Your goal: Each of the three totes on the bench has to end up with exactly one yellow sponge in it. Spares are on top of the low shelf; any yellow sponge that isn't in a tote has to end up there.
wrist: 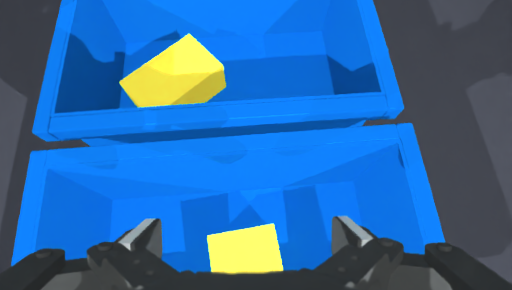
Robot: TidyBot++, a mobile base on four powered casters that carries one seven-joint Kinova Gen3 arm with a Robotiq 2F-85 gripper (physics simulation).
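Places are measured from the arm's base along level axes (x ahead, y left, z up), in metres.
Pixels of known places: gripper, fingertip midpoint: (247, 236).
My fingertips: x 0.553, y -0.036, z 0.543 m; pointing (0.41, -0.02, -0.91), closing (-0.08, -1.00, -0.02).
Ahead of a thing's pixels: the offset from my fingertips to its middle. Level surfaces: height alone.
Two blue totes stand side by side in the wrist view. The nearer tote {dx -0.019, dy +0.014, dz -0.117 m} (225, 142) holds a yellow sponge {dx -0.032, dy +0.003, dz -0.152 m} (245, 249) on its floor, its lower part hidden by the gripper's body. The farther tote {dx +0.195, dy +0.013, dz -0.117 m} (215, 119) holds another yellow sponge {dx +0.194, dy +0.072, dz -0.152 m} (175, 75), which sits at an angle in its left part, close to the near wall. My gripper (247, 236) is open and empty above the nearer tote, its fingers spread wide on either side of the nearer sponge. The third tote and the low shelf do not show in this view.
The two totes' facing walls stand close together with a narrow gap between them. A dark grey surface {dz -0.177 m} (440, 150) with lighter patches shows to the right of the totes, and more of it shows to the left.
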